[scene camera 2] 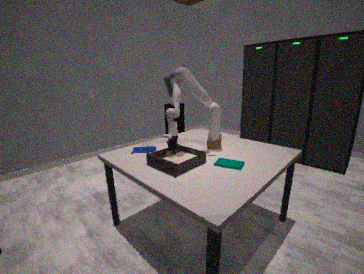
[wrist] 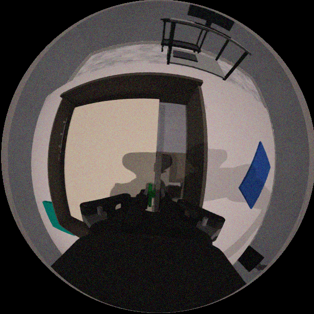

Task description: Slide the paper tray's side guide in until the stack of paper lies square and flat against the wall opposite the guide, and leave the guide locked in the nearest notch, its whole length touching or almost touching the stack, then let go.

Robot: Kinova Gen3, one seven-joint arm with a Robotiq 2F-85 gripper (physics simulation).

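Frame: origin at the arm's base, x right, y back, z down, level; centimetres.
Where they show: gripper, fingertip midpoint: (scene camera 2: 172, 154); arm's base at its link origin: (scene camera 2: 214, 137).
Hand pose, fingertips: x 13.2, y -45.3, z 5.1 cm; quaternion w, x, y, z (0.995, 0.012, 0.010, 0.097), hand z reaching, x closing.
Observation:
Things, the pixels of their top centre, and the offset from my fingertips. "*": a spot on its surface instead.
- dark paper tray at its top centre: (scene camera 2: 176, 152) dx -7.7, dy -5.1, dz -5.2 cm
- cream paper stack at its top centre: (scene camera 2: 179, 159) dx -10.2, dy -5.0, dz +0.0 cm
- blue flat object at its top centre: (scene camera 2: 144, 149) dx +37.1, dy +3.6, dz +3.6 cm
- teal flat object at its top centre: (scene camera 2: 229, 162) dx -41.7, dy +14.6, dz +2.6 cm
- thin orange stick at a spot on its surface: (scene camera 2: 212, 155) * dx -22.5, dy +24.4, dz +4.1 cm
The dark paper tray (scene camera 2: 175, 167) (wrist: 132, 87) stands on the table. The cream paper stack (scene camera 2: 181, 158) (wrist: 110, 135) lies flat in it, apparently against the left wall in the wrist view. The thin grey side guide (wrist: 158, 175) stands along the stack's right edge there, touching or nearly touching it. A grey strip of tray floor shows between guide and right wall. My gripper (scene camera 2: 172, 150) (wrist: 154, 192) reaches down at the tray's far side, nearly closed, with the guide's green latch (wrist: 150, 194) between its fingertips. The contact itself and the notch are hidden.
A blue flat object (scene camera 2: 144, 149) (wrist: 256, 175) lies beyond the guide side. A teal flat object (scene camera 2: 229, 163) (wrist: 54, 220) lies beyond the opposite side. A thin orange stick (scene camera 2: 212, 155) lies near the tray. The arm stands on a brown block (scene camera 2: 214, 144) farther back.

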